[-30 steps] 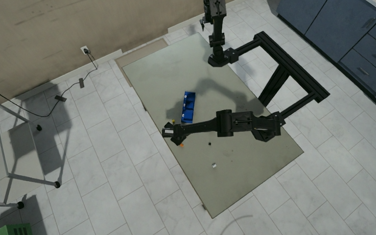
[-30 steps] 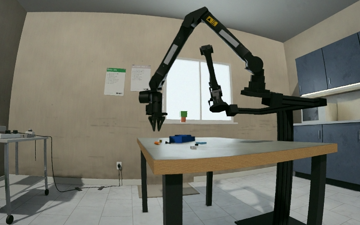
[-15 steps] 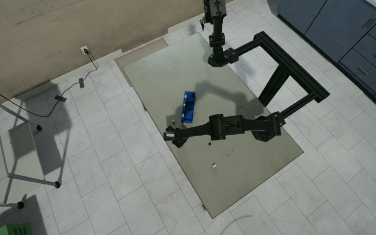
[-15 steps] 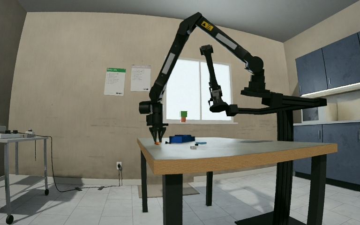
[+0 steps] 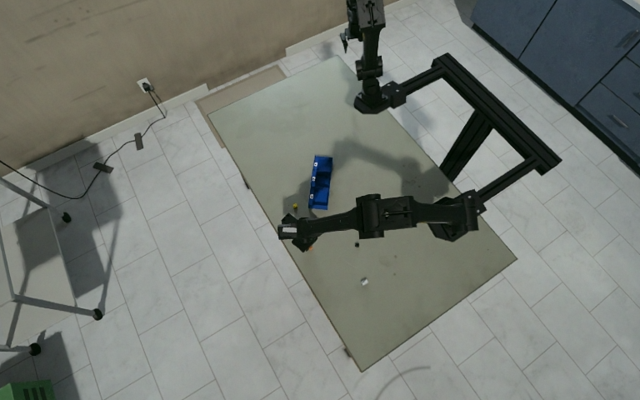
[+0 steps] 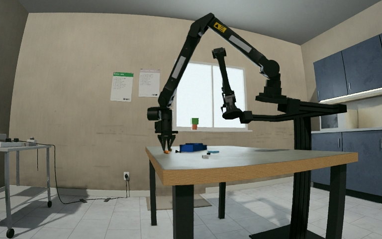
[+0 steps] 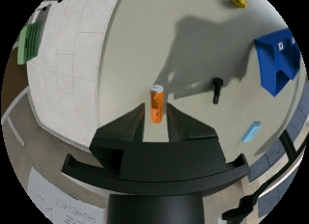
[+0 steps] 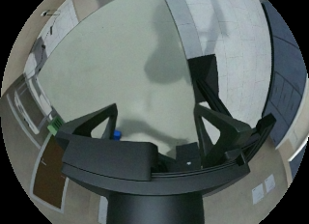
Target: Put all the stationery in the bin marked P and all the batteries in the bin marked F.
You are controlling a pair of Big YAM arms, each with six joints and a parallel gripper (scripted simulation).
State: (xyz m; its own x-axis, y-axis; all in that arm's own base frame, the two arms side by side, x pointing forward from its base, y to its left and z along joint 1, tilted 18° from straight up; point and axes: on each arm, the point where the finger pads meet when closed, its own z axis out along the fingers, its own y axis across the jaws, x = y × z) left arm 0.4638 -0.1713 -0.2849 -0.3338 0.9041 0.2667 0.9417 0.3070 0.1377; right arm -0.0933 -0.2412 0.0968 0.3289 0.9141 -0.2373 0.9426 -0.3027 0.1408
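Right now my left hand is 10 mm above the orange battery. Round my left hand: black pen-like piece 60 mm to the right, 60 mm behind, 20 mm below; light blue pad 250 mm behind, 30 mm to the right, 20 mm below; yellow piece 190 mm to the right, 20 mm behind, 10 mm below.
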